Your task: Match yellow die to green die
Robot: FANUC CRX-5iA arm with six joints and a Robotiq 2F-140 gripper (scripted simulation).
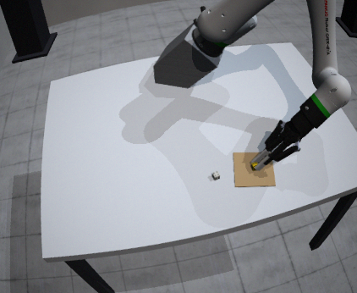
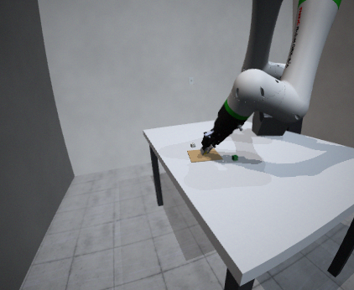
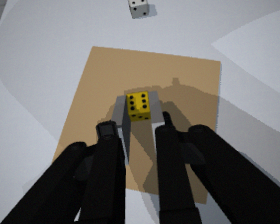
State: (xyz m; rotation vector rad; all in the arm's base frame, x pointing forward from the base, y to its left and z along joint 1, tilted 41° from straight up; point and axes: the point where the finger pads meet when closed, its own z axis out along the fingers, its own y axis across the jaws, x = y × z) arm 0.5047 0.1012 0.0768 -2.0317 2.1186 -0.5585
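Now: hand 10 mm short of the tan mat, 20 mm to the left of it and 40 mm above it. Also, from my hand: yellow die 10 mm ahead, 20 mm to the right, 20 mm below; then white die 20 mm ahead, 160 mm to the right, 30 mm below; then green die 100 mm behind, 80 mm to the left, 30 mm below.
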